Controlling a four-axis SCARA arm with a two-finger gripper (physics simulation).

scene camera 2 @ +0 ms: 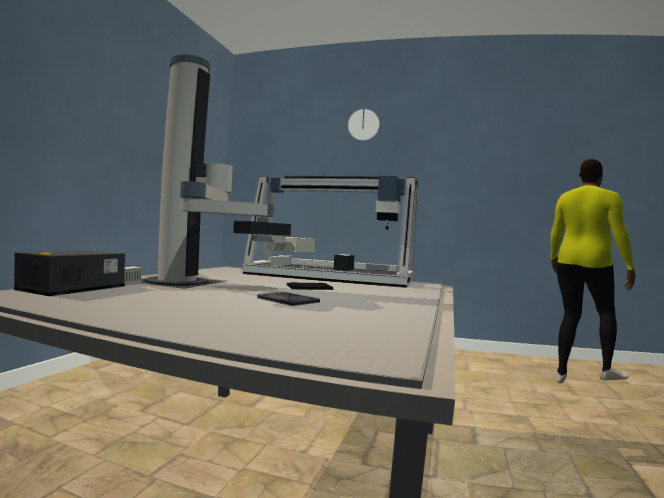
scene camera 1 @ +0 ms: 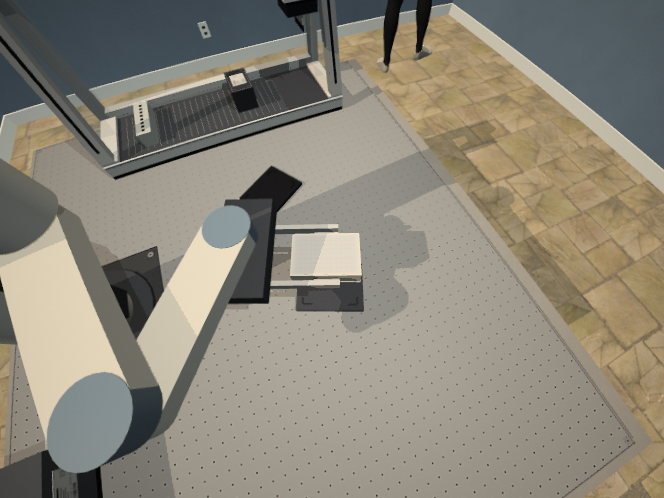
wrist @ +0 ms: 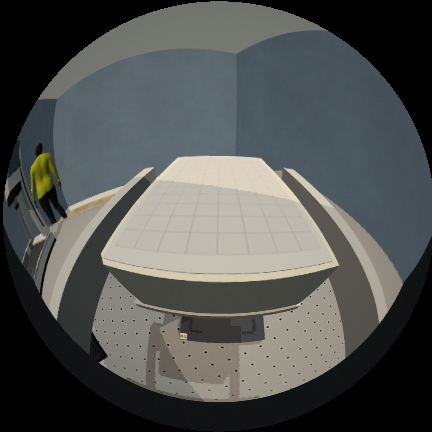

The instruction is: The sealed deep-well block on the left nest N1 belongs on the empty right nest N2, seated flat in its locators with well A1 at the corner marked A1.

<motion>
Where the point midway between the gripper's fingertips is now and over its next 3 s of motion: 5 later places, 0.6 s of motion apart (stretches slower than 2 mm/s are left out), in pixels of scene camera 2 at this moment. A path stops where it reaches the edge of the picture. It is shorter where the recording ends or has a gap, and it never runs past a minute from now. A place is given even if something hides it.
The gripper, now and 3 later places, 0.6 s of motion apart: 296, 240; 295, 263; 294, 284; 294, 285
</motion>
